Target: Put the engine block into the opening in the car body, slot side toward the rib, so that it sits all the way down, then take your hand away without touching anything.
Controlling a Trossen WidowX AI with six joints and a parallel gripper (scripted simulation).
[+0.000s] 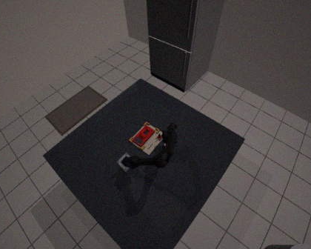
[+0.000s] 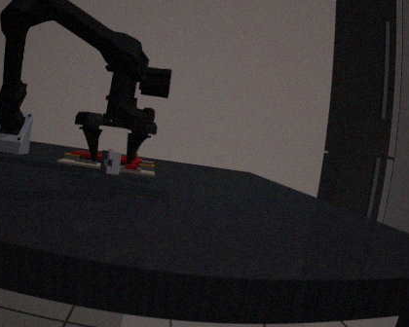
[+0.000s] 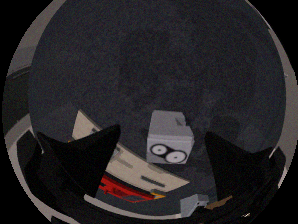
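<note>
Right now my gripper tip is 10 mm to the left of the grey engine block.
</note>
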